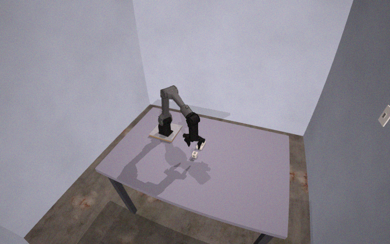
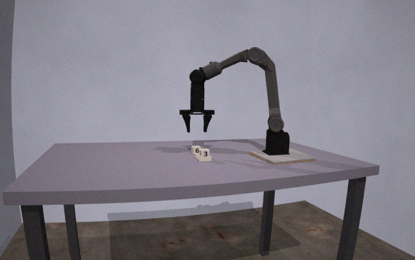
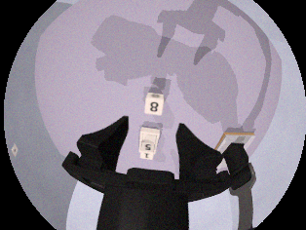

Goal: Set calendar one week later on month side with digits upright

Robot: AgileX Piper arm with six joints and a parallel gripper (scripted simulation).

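Right now my hand is 8 cm above the cream cube. Also, from my hand: tray: 11 cm to the left, 9 cm below, 1 cm behind.
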